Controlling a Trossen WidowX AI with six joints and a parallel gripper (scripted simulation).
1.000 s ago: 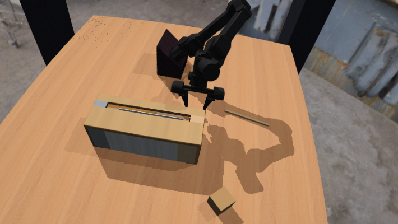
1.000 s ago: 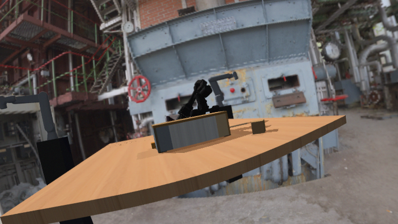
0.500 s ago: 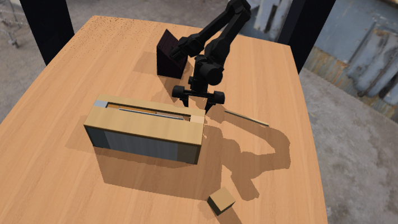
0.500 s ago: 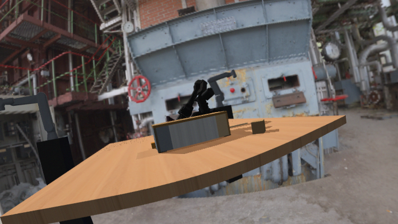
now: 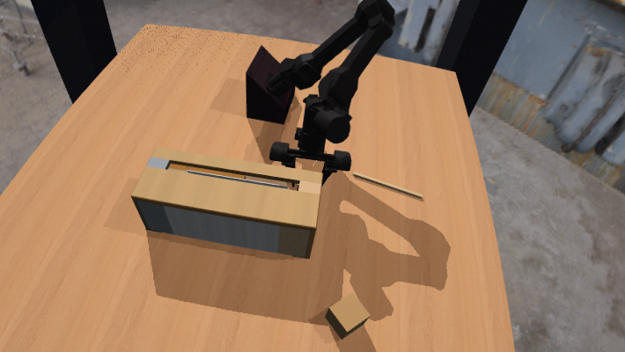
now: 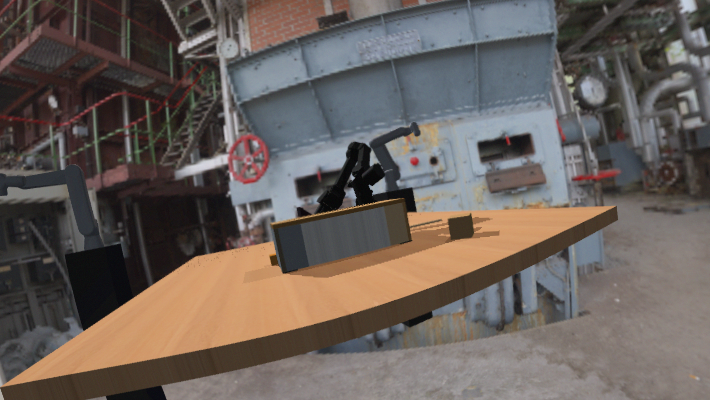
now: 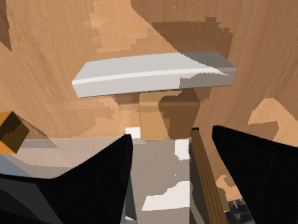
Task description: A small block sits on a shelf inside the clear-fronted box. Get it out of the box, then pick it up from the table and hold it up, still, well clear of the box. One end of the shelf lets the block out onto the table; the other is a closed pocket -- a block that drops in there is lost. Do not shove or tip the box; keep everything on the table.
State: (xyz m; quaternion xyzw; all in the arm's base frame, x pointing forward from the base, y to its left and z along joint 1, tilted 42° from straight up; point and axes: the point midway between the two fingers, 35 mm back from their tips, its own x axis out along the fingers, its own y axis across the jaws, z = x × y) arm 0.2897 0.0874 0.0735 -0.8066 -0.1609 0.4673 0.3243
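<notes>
My gripper tip is 20 mm past the tan block and 10 mm above it. Round my gripper tip: thin stick: 60 mm behind, 220 mm to the left, 20 mm below; box: 50 mm ahead, 160 mm to the right, 30 mm above.
</notes>
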